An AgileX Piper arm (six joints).
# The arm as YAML. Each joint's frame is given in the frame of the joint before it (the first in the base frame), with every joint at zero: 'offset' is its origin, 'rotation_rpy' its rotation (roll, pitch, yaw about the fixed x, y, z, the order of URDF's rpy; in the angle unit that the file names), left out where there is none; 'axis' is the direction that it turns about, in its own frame. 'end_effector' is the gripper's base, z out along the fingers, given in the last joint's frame.
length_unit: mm
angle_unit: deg
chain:
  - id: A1
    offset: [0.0, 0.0, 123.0]
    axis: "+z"
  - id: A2
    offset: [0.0, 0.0, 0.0]
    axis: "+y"
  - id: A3
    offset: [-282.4, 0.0, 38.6]
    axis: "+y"
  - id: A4
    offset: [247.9, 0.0, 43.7]
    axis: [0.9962, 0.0, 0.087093]
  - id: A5
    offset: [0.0, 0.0, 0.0]
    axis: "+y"
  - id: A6
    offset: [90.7, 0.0, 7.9]
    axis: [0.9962, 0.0, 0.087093]
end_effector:
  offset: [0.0, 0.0, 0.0]
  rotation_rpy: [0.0, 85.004, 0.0]
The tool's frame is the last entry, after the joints.
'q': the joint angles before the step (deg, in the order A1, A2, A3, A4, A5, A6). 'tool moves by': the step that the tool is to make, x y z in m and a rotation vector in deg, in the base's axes. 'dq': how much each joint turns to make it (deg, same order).
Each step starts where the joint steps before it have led.
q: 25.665, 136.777, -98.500, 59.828, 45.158, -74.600
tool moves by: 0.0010, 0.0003, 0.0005, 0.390, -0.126, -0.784
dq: 0.002, -0.011, 0.014, 0.681, -0.570, -0.003
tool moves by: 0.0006, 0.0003, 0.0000, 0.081, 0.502, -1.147
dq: 0.056, 0.003, -0.005, 0.104, -0.531, 1.117
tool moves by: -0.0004, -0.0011, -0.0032, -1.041, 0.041, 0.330
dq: -0.004, 0.216, 0.076, -1.247, -0.099, 0.410
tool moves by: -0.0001, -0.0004, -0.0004, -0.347, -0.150, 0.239
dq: -0.007, -0.001, 0.009, -0.459, 0.000, 0.011
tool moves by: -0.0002, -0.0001, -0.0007, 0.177, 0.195, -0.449
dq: 0.002, -0.012, 0.251, 0.450, -0.277, 0.005
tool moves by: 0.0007, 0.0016, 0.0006, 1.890, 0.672, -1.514
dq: -0.004, 0.087, 0.197, 2.885, -0.364, -0.534
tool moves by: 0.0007, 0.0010, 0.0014, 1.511, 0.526, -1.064
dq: -0.044, -0.002, 0.075, 2.152, -0.071, -0.363
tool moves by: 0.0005, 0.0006, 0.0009, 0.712, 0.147, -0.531
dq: -0.004, -0.008, -0.005, 1.019, -0.105, -0.191
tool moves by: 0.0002, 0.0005, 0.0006, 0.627, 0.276, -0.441
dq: -0.003, -0.002, 0.029, 0.871, 0.000, -0.080
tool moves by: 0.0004, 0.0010, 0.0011, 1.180, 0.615, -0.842
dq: 0.000, 0.021, 0.010, 1.582, 0.052, -0.012
